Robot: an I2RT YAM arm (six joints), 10 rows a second.
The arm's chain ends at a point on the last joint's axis. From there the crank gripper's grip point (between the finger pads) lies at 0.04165 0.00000 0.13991 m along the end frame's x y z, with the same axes.
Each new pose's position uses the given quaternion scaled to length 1; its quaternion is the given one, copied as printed.
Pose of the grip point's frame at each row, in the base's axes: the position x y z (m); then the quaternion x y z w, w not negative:
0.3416 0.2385 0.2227 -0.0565 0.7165 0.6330 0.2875
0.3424 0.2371 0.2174 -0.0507 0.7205 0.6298 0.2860
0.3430 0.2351 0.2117 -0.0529 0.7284 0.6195 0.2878
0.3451 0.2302 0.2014 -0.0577 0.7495 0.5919 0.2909
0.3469 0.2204 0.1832 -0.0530 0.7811 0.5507 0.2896
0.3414 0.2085 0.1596 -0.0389 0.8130 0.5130 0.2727
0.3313 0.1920 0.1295 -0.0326 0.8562 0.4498 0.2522
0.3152 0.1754 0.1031 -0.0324 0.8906 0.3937 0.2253
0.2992 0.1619 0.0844 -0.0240 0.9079 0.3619 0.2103
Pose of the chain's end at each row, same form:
0.3285 0.0952 0.2475 -0.0565 0.7165 0.6330 0.2875
0.3283 0.0941 0.2433 -0.0507 0.7205 0.6298 0.2860
0.3280 0.0929 0.2412 -0.0529 0.7284 0.6195 0.2878
0.3280 0.0906 0.2406 -0.0577 0.7495 0.5919 0.2909
0.3262 0.0859 0.2361 -0.0530 0.7811 0.5507 0.2896
0.3203 0.0798 0.2252 -0.0389 0.8130 0.5130 0.2727
0.3112 0.0748 0.2142 -0.0326 0.8562 0.4498 0.2522
0.3000 0.0703 0.2032 -0.0324 0.8906 0.3937 0.2253
0.2861 0.0640 0.1919 -0.0240 0.9079 0.3619 0.2103

